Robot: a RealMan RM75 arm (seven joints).
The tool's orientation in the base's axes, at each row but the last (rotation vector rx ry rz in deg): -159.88 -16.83 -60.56; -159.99 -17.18 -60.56; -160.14 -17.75 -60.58; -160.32 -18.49 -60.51; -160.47 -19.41 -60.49; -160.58 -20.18 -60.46; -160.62 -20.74 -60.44; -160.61 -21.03 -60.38; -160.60 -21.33 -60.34
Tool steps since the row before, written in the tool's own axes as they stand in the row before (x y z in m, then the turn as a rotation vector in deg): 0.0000 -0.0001 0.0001 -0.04 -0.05 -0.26; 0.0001 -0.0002 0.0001 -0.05 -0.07 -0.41; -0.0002 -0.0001 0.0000 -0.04 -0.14 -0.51; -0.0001 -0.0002 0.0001 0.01 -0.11 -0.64; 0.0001 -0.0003 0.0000 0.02 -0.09 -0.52; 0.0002 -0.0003 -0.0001 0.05 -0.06 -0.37; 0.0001 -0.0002 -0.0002 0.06 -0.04 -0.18; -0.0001 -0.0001 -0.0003 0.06 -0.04 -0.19; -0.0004 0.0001 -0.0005 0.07 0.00 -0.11
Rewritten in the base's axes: 0.0000 0.0001 -0.0001 -0.21 -0.01 0.17; 0.0001 0.0002 0.0000 -0.31 -0.02 0.28; -0.0002 0.0001 -0.0001 -0.39 0.03 0.36; -0.0001 0.0002 -0.0001 -0.43 -0.02 0.49; 0.0000 0.0003 0.0001 -0.34 -0.01 0.41; 0.0000 0.0003 0.0002 -0.21 -0.01 0.31; -0.0001 0.0002 0.0002 -0.08 0.01 0.18; -0.0003 0.0000 0.0002 -0.09 0.01 0.18; -0.0006 -0.0003 0.0001 -0.02 -0.01 0.13
